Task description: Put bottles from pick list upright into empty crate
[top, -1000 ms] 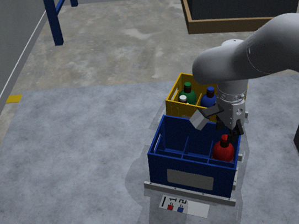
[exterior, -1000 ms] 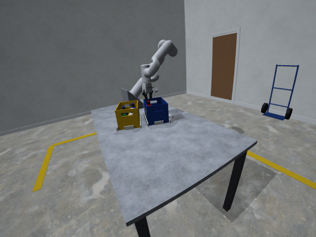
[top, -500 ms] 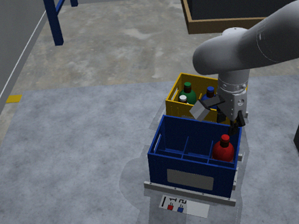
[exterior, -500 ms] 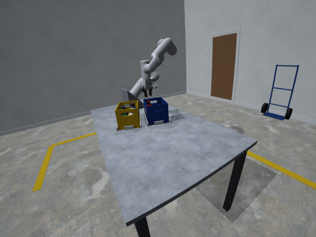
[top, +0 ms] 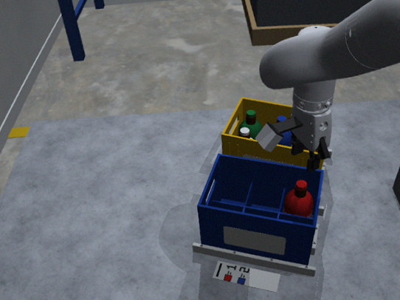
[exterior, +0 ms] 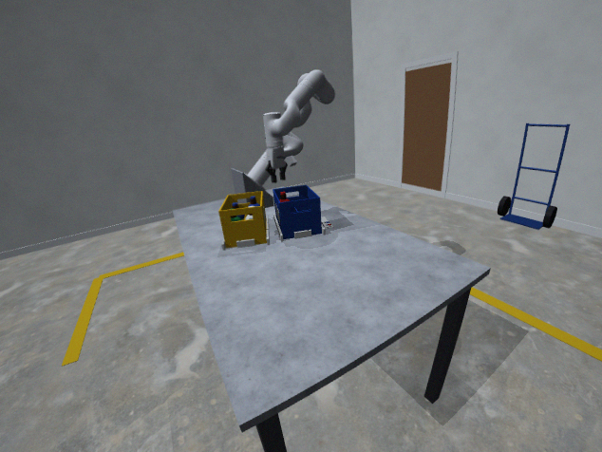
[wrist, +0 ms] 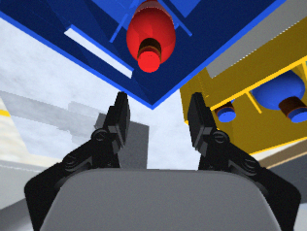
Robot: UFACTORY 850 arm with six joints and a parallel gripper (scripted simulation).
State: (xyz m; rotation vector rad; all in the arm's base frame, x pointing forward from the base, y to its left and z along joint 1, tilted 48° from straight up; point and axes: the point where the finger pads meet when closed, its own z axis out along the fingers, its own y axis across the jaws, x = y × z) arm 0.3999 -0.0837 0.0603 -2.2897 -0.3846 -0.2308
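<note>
The yellow crate lies 210 mm to the right of my hand, 160 mm below it and 20 mm ahead of it. From my hand the other things lie so: white-capped bottle (210 mm to the right, 150 mm below, 120 mm ahead); blue crate (160 mm below, 100 mm ahead, 30 mm to the left); red-label bottle (150 mm below, 20 mm to the left, 10 mm ahead).
</note>
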